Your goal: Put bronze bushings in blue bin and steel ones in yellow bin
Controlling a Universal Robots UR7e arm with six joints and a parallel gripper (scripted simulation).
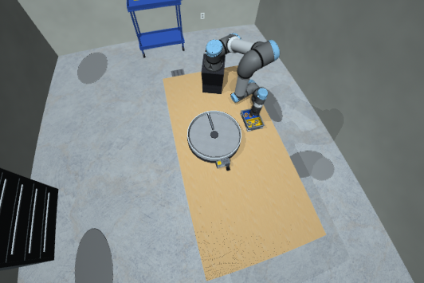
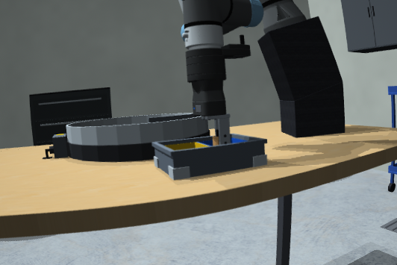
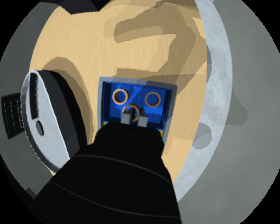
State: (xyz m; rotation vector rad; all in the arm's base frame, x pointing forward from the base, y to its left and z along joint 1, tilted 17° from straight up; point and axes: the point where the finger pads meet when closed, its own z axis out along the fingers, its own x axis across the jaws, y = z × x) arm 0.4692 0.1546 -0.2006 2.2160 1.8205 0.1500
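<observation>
Now: the grey two-part tray 30 mm ahead of my hand, 10 mm to the right of it and 30 mm below it. From my hand the other things lie so: round grey turntable 40 mm ahead, 380 mm to the right.
</observation>
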